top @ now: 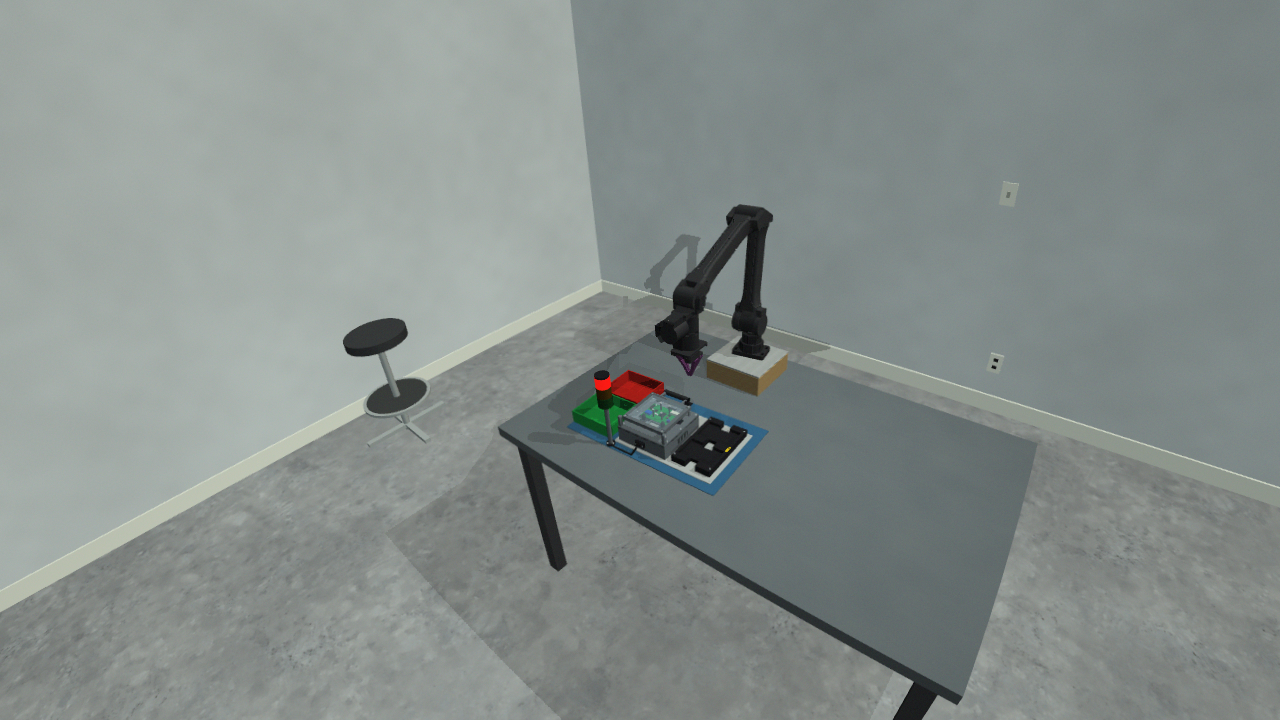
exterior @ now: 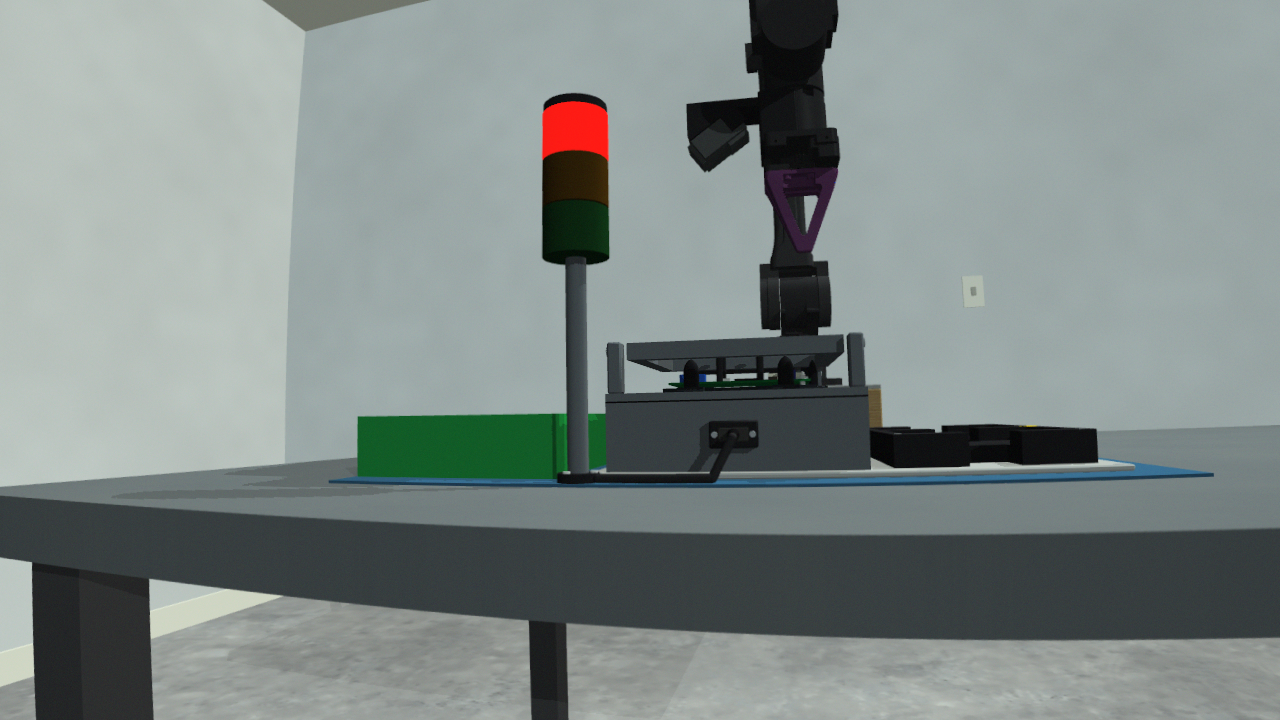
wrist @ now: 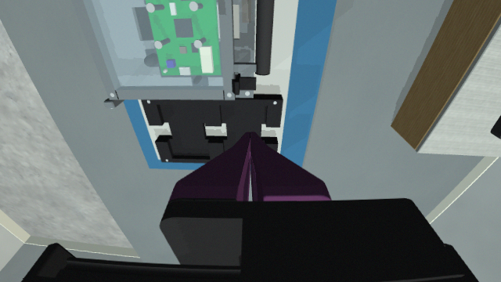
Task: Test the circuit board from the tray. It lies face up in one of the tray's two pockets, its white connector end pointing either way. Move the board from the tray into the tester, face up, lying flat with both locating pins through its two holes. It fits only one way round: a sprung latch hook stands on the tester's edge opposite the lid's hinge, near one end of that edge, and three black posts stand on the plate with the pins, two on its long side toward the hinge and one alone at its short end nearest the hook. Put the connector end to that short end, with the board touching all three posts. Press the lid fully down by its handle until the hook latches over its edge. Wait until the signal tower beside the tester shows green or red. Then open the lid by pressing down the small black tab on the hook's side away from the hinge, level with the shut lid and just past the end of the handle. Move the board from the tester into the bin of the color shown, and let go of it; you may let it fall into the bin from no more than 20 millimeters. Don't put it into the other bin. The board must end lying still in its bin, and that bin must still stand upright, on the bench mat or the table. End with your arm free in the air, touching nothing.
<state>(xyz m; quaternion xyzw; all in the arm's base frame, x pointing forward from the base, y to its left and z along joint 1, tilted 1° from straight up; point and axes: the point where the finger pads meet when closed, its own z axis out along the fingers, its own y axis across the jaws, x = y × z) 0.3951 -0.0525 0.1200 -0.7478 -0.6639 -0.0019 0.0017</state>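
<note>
The black latch hook lies 1 cm ahead of my hand and 11 cm below it. Round my hand: green circuit board (6 cm ahead, 7 cm to the right, 13 cm below); then black tester plate (7 cm ahead, 6 cm to the right, 13 cm below); then clear lid (7 cm ahead, 7 cm to the right, 11 cm below).
</note>
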